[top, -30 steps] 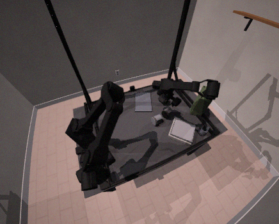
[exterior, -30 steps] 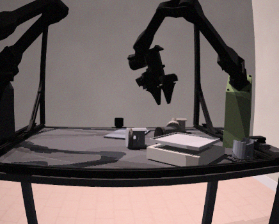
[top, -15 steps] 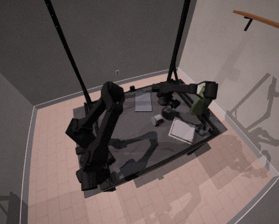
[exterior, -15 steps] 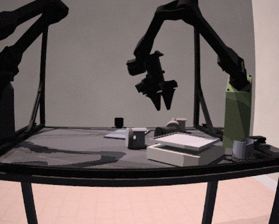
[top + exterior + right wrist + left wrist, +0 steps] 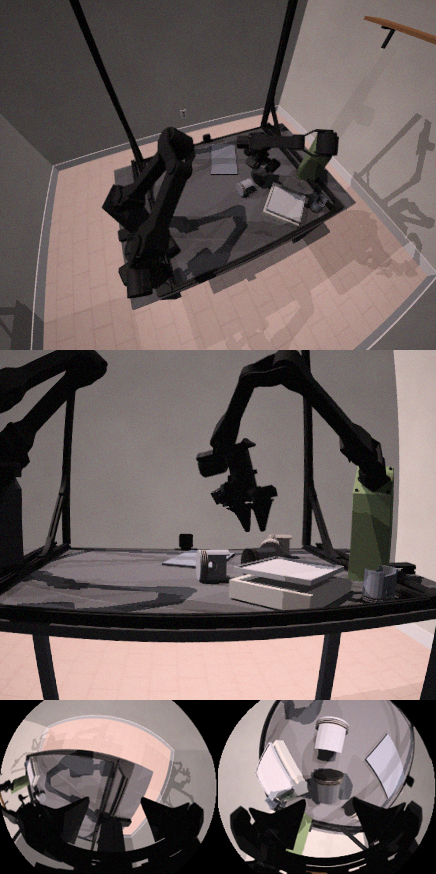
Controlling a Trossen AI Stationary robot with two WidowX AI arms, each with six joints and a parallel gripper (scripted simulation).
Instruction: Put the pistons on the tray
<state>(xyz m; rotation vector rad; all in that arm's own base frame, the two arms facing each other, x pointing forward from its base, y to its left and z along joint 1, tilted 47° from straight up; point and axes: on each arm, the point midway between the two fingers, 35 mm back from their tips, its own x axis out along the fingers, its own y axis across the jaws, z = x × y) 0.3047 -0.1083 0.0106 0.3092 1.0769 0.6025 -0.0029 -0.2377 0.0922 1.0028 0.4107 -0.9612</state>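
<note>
Now: the white scale pan 20 cm ahead of my left hand, 5 cm to the left of it and 9 cm below it. Also, from my left hand: flat grey steel tray 21 cm behind, 12 cm to the right, 14 cm below; then piston 26 cm behind, 12 cm to the left, 11 cm below.
</note>
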